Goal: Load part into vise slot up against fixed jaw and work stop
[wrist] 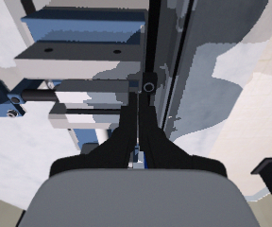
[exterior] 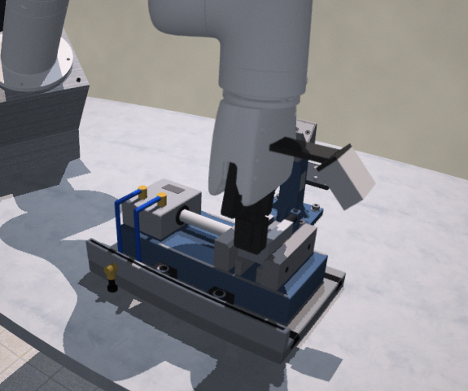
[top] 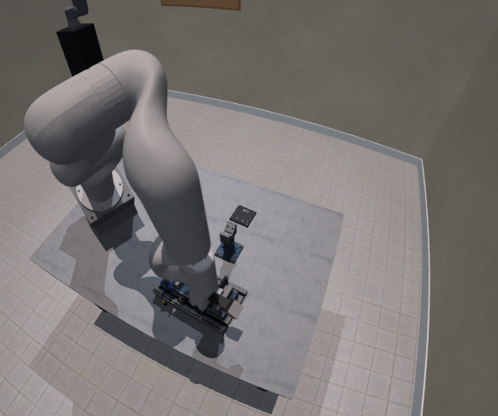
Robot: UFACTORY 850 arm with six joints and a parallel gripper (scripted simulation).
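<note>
Now: hand 40 mm short of the fixed jaw, 40 mm to the right of it and 40 mm above it. From my hand the other things lie so: black work stop: 10 mm ahead, 90 mm to the left, 30 mm below; part: 10 mm ahead, 40 mm to the left, 20 mm below; moving jaw: 30 mm behind, 50 mm to the left, 40 mm below.
</note>
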